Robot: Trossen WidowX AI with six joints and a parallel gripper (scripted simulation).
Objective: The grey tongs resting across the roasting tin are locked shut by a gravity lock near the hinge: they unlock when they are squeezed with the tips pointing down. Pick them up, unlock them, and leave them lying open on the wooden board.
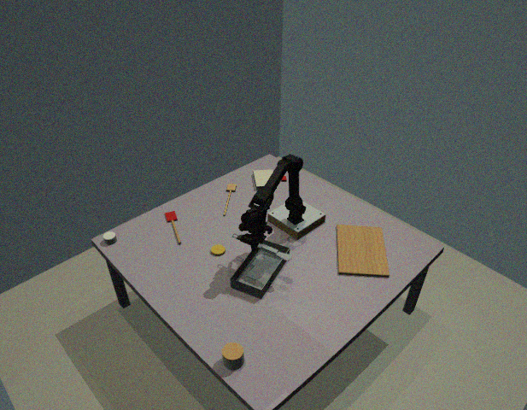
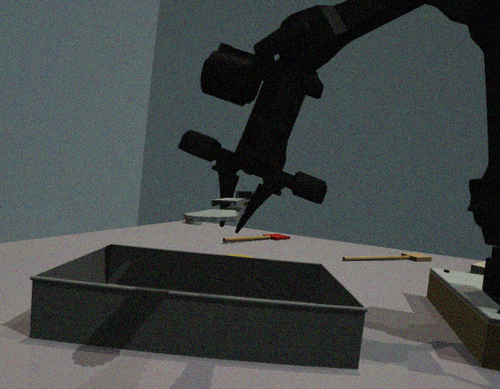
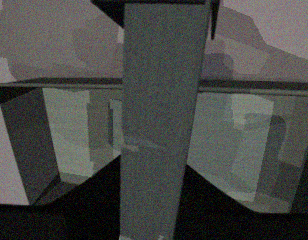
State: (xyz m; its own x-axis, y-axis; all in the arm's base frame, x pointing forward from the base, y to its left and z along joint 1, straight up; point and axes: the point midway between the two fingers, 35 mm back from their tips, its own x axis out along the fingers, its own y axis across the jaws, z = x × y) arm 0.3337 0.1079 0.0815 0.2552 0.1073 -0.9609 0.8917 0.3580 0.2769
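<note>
Right now my gripper tip is 490 mm past the wooden board, 230 mm to the right of it and 90 mm above it. Round my gripper tip: yellow disc (190 mm to the right, 90 mm below, 80 mm ahead); grey roasting tin (70 mm below, 50 mm to the left); wooden-topped cylinder (380 mm to the left, 370 mm ahead, 70 mm below).
</note>
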